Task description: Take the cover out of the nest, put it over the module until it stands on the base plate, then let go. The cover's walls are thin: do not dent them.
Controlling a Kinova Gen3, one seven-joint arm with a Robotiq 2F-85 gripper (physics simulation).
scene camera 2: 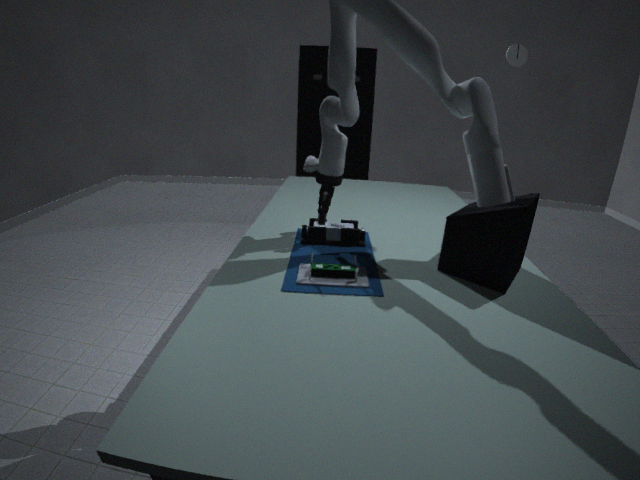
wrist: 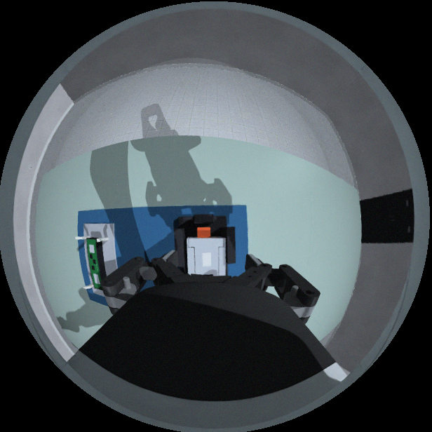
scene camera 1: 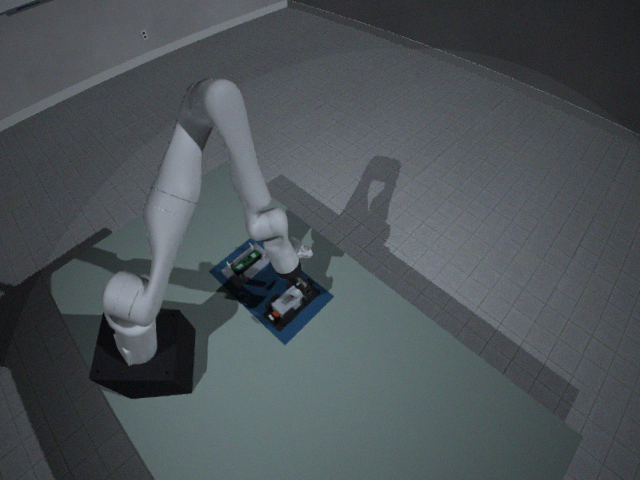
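Note:
The cover [scene camera 1: 286,300] [scene camera 2: 333,231] [wrist: 206,250] is a light grey box and sits in the black nest [scene camera 1: 280,325] [scene camera 2: 308,238] [wrist: 180,241]. My gripper [scene camera 1: 303,287] [scene camera 2: 322,221] [wrist: 211,260] is open with nothing held. Its fingers are low at one end of the cover, on either side of it in the wrist view; whether they touch it I cannot tell. The gripper body hides the cover's near end there. The module [scene camera 1: 246,261] [scene camera 2: 333,267] [wrist: 93,262], a green board on a black block, stands on the pale base plate [scene camera 1: 261,264] [scene camera 2: 362,281] [wrist: 107,232].
Nest and base plate stand apart on a blue mat [scene camera 1: 286,338] [scene camera 2: 292,287] [wrist: 145,215]. Thin pale upright pins stand at the module's ends. An orange block [scene camera 1: 275,313] [wrist: 203,232] is at the cover's far end in the wrist view. The black robot base [scene camera 1: 175,351] [scene camera 2: 485,248] stands beside the mat.

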